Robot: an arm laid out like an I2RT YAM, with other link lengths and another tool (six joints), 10 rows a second.
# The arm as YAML. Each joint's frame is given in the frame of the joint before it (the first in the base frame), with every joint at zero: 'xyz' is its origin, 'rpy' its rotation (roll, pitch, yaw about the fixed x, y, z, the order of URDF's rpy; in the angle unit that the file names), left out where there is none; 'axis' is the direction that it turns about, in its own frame. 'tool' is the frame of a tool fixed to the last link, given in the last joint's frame.
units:
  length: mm
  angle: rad
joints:
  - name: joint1
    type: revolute
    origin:
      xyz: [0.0, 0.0, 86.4]
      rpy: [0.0, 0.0, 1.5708]
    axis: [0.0, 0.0, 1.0]
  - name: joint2
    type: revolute
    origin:
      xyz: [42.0, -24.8, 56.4]
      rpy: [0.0, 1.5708, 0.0]
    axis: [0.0, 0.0, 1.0]
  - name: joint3
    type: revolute
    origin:
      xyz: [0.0, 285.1, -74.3]
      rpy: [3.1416, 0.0, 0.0]
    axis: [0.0, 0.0, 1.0]
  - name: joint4
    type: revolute
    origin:
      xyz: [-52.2, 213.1, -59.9]
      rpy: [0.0, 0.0, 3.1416]
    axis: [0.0, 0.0, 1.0]
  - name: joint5
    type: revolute
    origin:
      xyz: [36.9, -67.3, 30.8]
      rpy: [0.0, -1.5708, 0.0]
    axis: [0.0, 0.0, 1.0]
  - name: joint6
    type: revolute
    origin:
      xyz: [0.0, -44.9, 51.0]
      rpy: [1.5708, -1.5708, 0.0]
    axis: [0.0, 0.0, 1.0]
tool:
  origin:
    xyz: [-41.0, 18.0, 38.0]
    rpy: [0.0, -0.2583, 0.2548]
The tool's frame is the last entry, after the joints.
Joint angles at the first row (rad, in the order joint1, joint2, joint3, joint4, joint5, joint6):
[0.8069 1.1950 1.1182 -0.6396 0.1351 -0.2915]
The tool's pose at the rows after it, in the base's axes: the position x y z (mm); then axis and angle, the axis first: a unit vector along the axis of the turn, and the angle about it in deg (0 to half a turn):
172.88 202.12 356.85 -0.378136 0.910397 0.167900 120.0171
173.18 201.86 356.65 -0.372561 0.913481 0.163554 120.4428
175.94 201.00 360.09 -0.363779 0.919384 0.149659 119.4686
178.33 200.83 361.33 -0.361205 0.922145 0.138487 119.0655
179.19 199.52 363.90 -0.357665 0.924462 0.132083 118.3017
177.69 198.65 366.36 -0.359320 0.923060 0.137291 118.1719
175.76 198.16 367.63 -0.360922 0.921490 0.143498 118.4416
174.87 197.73 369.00 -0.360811 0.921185 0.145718 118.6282
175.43 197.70 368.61 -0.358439 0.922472 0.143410 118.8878
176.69 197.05 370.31 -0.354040 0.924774 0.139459 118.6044
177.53 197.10 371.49 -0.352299 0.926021 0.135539 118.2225
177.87 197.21 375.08 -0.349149 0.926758 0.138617 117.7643
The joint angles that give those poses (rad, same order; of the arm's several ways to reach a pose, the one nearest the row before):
[0.8084 1.2026 1.1275 -0.6642 0.1258 -0.2731]
[0.8115 1.2057 1.1336 -0.6780 0.1349 -0.2608]
[0.8145 1.2088 1.1489 -0.6856 0.1702 -0.2501]
[0.8146 1.2149 1.1597 -0.6918 0.1917 -0.2500]
[0.8145 1.2119 1.1658 -0.6933 0.2086 -0.2485]
[0.8130 1.2058 1.1704 -0.6979 0.1994 -0.2516]
[0.8130 1.2011 1.1735 -0.7056 0.1872 -0.2516]
[0.8130 1.1996 1.1796 -0.7148 0.1825 -0.2500]
[0.8130 1.2026 1.1827 -0.7209 0.1856 -0.2455]
[0.8115 1.2042 1.1903 -0.7256 0.1948 -0.2408]
[0.8130 1.2057 1.1949 -0.7256 0.2055 -0.2393]
[0.8130 1.2057 1.2057 -0.7271 0.2055 -0.2347]

